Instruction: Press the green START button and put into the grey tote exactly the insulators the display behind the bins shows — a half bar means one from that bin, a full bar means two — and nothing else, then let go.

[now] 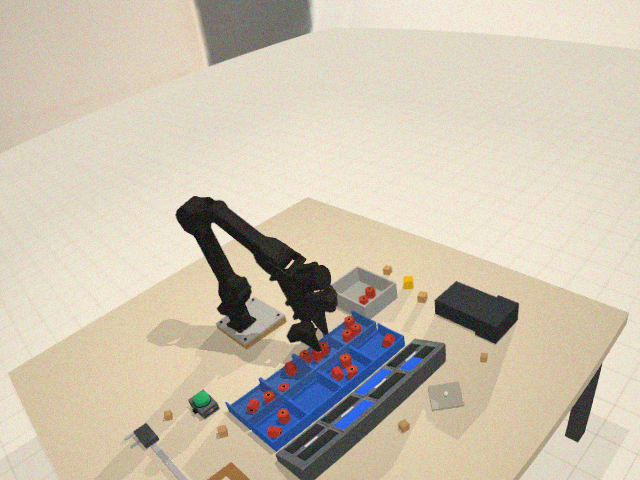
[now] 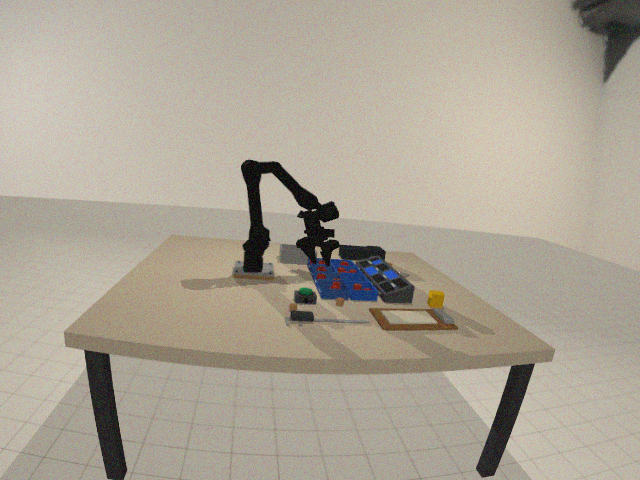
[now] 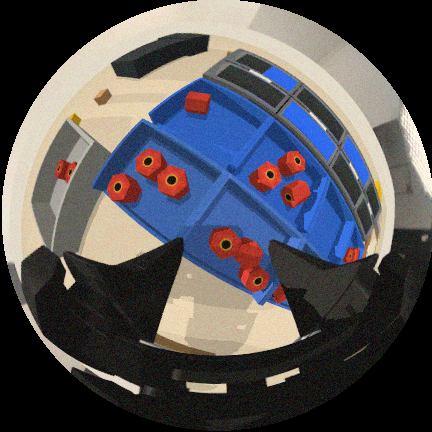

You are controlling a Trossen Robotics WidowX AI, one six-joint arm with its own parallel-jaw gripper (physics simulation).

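Where they show: gripper, fingertip midpoint: (image 1: pixel 323 342) (image 2: pixel 321 265) (image 3: pixel 226 244); arm's base, origin of the base link: (image 1: pixel 241 322) (image 2: pixel 252 269).
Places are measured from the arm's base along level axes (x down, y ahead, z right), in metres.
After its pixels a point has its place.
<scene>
My gripper (image 1: pixel 323 341) @[x -0.017, y 0.268, z -0.052 m] (image 2: pixel 320 264) @[x -0.017, y 0.268, z -0.052 m] (image 3: pixel 226 244) @[x -0.017, y 0.268, z -0.052 m] is open and empty, its fingertips low over a robot-side bin of the blue bins (image 1: pixel 312 395) (image 2: pixel 364 296) (image 3: pixel 200 145). Three red insulators, one marked (image 3: pixel 225 243) @[x -0.009, y 0.267, z -0.051 m], lie clustered in that bin between and ahead of the fingers; the right finger partly hides the bins beyond. The grey tote (image 1: pixel 379 304) @[x -0.003, y 0.288, z -0.260 m] (image 2: pixel 293 254) @[x -0.017, y 0.184, z -0.212 m] (image 3: pixel 75 220) @[x -0.001, y 0.192, z -0.212 m] holds two red insulators, one marked (image 1: pixel 370 291) @[x -0.008, y 0.234, z -0.289 m]. The display (image 1: pixel 382 407) @[x -0.020, y 0.528, z 0.042 m] (image 2: pixel 399 297) @[x 0.003, y 0.461, z 0.269 m] (image 3: pixel 305 125) shows one short and two long blue bars. The green button (image 1: pixel 201 398) @[x -0.017, y 0.154, z 0.265 m] (image 2: pixel 305 291) @[x -0.015, y 0.144, z 0.281 m] stands on its dark base.
A black block (image 1: pixel 475 310) @[x -0.029, y 0.545, z -0.336 m] (image 2: pixel 361 252) @[x -0.019, y 0.513, z -0.315 m] (image 3: pixel 160 55) @[x -0.009, y 0.487, z -0.317 m] stands past the tote and display. A yellow cube (image 1: pixel 408 282) @[x -0.002, y 0.299, z -0.383 m] and small wooden cubes lie around. A dark-handled tool (image 1: pixel 146 435) @[x 0.003, y 0.119, z 0.424 m] (image 2: pixel 302 315) @[x 0.003, y 0.108, z 0.439 m] lies near the button. A brown-framed board (image 2: pixel 377 320) @[x 0.019, y 0.326, z 0.434 m] and a thin grey plate (image 1: pixel 445 403) @[x 0.017, y 0.622, z -0.065 m] lie on the table.
</scene>
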